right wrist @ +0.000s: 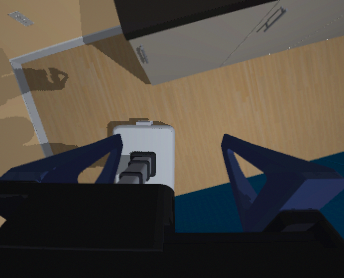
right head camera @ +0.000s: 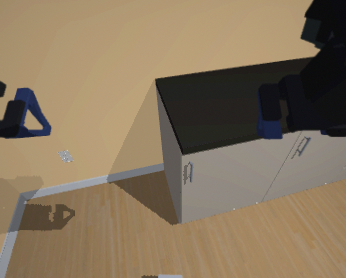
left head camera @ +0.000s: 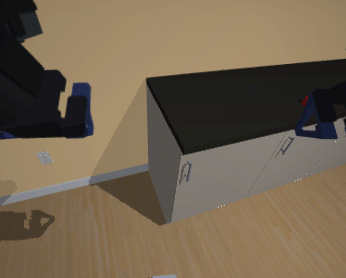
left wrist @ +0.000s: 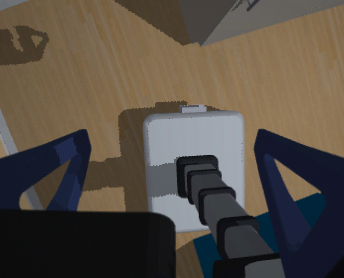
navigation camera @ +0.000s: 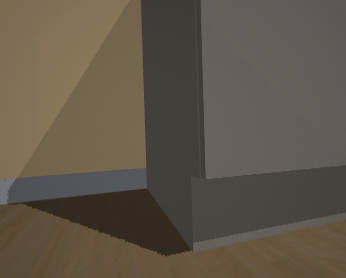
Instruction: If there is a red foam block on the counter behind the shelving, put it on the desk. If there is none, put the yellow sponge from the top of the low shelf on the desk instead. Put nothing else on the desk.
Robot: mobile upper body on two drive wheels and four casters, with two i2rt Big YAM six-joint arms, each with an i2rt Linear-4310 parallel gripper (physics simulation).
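Places are measured from the left arm's base along level axes (x back, y left, z down), in centimetres.
Pixels of known places: left gripper, between the fingertips: [right head camera: 23, 132] [left head camera: 59, 131] [left wrist: 172, 138]; right gripper, between the fingertips: [right wrist: 172, 139] [right head camera: 289, 130] [left head camera: 321, 131].
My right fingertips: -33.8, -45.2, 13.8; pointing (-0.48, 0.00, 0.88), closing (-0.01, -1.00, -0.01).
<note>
Behind a point stands the place of what it marks, as x, y, z.
A red block [left head camera: 304, 101] {-96.2, -99.0, 47.8} shows as a small patch on the dark counter top [left head camera: 220, 107] {-92.2, -50.9, 50.0} [right head camera: 210, 100] {-97.4, -43.5, 50.0}, at the right of the left head view. It is mostly hidden by my right gripper [left head camera: 317, 120] {-33.8, -45.2, 13.8} [right wrist: 172, 136] {-33.8, -45.2, 13.8}, which is open and empty. In the right head view the block does not show; my right arm covers part of the counter there. My left gripper [left head camera: 82, 110] [left wrist: 172, 138] {-33.6, -2.8, 13.7} is open and empty, to the left of the counter in the left head view. The desk, the low shelf and the yellow sponge do not show.
Grey cabinet doors [left head camera: 220, 175] {-73.1, -53.9, 82.0} [right head camera: 225, 175] {-72.5, -51.7, 79.9} [right wrist: 185, 55] {-72.9, -52.9, 84.1} front the counter; its end panel [navigation camera: 170, 100] {-83.2, -23.6, 109.3} stands close in the navigation view. A tan wall [left head camera: 100, 40] {-117.0, 9.0, 28.3} rises behind. A dark blue panel [left wrist: 307, 210] {31.5, -93.5, 126.7} [right wrist: 210, 210] {35.8, -78.2, 105.4} lies at the lower right of the wrist views, beside my white base [left wrist: 195, 135] {-20.9, -22.3, 115.0} [right wrist: 160, 142] {-18.4, -36.7, 115.0}.
</note>
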